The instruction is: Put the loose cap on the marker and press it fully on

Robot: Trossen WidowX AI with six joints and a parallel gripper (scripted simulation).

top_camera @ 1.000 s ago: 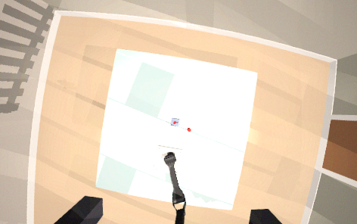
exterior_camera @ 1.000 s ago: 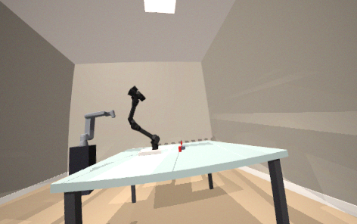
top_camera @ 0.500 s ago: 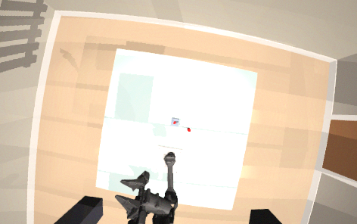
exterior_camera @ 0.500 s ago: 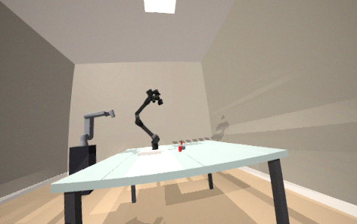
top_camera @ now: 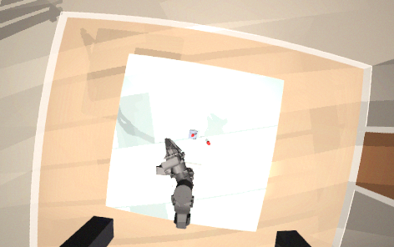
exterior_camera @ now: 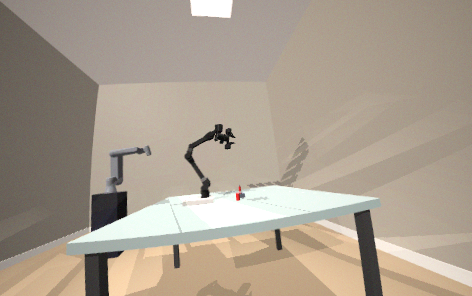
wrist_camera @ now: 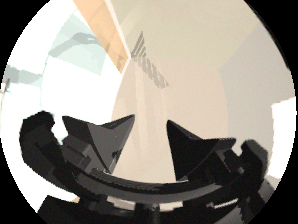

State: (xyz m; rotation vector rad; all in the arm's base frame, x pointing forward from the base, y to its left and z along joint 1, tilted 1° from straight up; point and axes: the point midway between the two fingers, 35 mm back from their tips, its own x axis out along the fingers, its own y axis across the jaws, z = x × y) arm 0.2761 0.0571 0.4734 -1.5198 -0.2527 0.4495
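Right now the red cap is 48 cm below my gripper tip, 21 cm to the right of it and 8 cm behind it. Round my gripper tip: holder block 48 cm below, 9 cm to the right, 3 cm behind; then red marker 43 cm below, 9 cm to the right, 3 cm behind.
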